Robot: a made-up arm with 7 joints. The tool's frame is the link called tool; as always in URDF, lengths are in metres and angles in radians. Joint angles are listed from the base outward.
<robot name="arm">
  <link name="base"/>
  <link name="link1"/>
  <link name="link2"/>
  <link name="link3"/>
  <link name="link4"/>
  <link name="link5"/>
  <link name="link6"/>
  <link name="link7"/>
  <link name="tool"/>
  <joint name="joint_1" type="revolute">
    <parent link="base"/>
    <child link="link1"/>
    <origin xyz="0.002 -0.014 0.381" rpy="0 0 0"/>
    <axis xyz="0 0 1"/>
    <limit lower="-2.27" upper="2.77"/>
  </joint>
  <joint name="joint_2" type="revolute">
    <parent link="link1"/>
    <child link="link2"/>
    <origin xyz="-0.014 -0.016 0.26" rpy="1.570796 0 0"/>
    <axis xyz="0 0 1"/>
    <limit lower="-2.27" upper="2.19"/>
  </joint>
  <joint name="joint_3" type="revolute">
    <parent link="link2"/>
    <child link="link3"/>
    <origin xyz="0.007 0.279 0.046" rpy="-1.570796 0 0"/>
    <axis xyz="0 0 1"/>
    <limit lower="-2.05" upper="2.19"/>
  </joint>
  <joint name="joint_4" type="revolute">
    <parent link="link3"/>
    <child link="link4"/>
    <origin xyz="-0.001 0.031 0.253" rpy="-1.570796 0 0"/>
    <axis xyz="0 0 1"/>
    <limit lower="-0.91" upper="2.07"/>
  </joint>
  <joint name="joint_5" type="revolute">
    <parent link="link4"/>
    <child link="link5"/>
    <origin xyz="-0.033 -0.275 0.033" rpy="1.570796 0 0"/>
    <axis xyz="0 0 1"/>
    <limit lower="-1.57" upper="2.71"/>
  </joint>
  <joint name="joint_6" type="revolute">
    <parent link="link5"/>
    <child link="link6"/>
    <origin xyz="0.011 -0.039 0.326" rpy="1.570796 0 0"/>
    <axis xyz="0 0 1"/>
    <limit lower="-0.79" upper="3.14"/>
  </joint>
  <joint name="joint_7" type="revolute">
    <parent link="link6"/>
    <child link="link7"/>
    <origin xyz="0.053 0.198 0.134" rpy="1.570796 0 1.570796"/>
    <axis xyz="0 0 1"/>
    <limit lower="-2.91" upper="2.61"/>
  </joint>
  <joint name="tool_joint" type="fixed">
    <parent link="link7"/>
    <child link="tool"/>
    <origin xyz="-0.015 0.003 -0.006" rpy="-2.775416 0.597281 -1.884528"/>
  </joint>
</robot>
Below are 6 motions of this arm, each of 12 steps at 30 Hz.
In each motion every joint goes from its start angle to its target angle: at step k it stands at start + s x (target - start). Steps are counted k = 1, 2, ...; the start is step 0. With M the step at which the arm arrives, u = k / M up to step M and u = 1 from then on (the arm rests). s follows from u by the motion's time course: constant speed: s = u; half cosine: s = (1 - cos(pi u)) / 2; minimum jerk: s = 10 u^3 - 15 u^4 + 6 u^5.
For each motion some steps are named. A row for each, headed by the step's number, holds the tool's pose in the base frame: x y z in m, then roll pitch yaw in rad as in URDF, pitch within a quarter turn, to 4 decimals.
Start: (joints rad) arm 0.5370 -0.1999 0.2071 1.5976 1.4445 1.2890 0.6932
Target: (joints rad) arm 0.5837 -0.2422 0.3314 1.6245 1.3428 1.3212 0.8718
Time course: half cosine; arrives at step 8
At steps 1, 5, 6, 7, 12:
1: 0.6659 0.3556 0.8926 2.6710 -1.0835 -1.4134
5: 0.6310 0.4129 0.8745 2.4801 -1.0642 -1.1693
6: 0.6215 0.4267 0.8703 2.4360 -1.0569 -1.1124
7: 0.6150 0.4358 0.8675 2.4075 -1.0514 -1.0753
12: 0.6126 0.4390 0.8665 2.3976 -1.0494 -1.0625

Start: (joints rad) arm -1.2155 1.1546 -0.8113 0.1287 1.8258 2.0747 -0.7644
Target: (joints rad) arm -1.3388 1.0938 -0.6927 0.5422 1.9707 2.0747 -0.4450
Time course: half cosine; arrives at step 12
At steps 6, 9, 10, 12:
6: -0.5590 0.6509 1.2893 2.3073 0.0737 0.4190
9: -0.5276 0.5732 1.3413 2.3694 0.1634 0.5672
10: -0.5198 0.5548 1.3512 2.3838 0.1792 0.6027
12: -0.5130 0.5391 1.3590 2.3960 0.1912 0.6331

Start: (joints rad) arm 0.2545 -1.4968 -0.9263 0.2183 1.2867 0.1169 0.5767
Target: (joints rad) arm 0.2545 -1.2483 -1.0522 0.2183 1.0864 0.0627 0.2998
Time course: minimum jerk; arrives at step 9
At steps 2, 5, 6, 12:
2: 1.3047 0.0380 0.5322 0.3882 -0.9446 1.3667
5: 1.3063 0.0149 0.7260 0.1272 -0.7958 1.7012
6: 1.2999 0.0057 0.7948 0.0693 -0.7294 1.7823
12: 1.2884 -0.0054 0.8718 0.0208 -0.6504 1.8552

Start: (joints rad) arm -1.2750 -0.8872 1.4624 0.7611 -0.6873 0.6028 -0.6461
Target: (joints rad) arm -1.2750 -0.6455 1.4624 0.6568 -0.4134 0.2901 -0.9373
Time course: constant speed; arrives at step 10
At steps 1, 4, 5, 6, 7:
1: 0.6037 -0.8636 1.3666 -0.4076 0.1554 2.2939
4: 0.5897 -0.8272 1.4223 -0.3572 0.1778 2.3882
5: 0.5850 -0.8135 1.4405 -0.3398 0.1857 2.4221
6: 0.5804 -0.7990 1.4585 -0.3219 0.1937 2.4572
7: 0.5757 -0.7837 1.4763 -0.3035 0.2018 2.4934

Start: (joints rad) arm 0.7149 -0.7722 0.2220 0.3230 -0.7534 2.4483 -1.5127
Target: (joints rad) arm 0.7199 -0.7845 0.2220 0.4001 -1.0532 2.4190 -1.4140
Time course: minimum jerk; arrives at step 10
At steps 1, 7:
1: 0.5344 0.3760 1.4823 2.9000 0.4999 -0.1159
7: 0.5112 0.4496 1.4688 2.6592 0.4094 -0.2639

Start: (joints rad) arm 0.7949 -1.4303 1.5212 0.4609 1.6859 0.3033 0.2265
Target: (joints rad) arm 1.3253 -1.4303 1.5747 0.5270 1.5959 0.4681 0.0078
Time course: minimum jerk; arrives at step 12
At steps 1, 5, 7, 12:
1: 0.5035 1.0952 0.8597 -3.0145 0.5741 -0.5292
5: 0.2768 1.1659 0.8505 -3.0608 0.5284 -0.4236
7: 0.0662 1.1901 0.8425 -3.0939 0.4818 -0.3231
12: -0.1709 1.1723 0.8340 -3.1216 0.4241 -0.2037

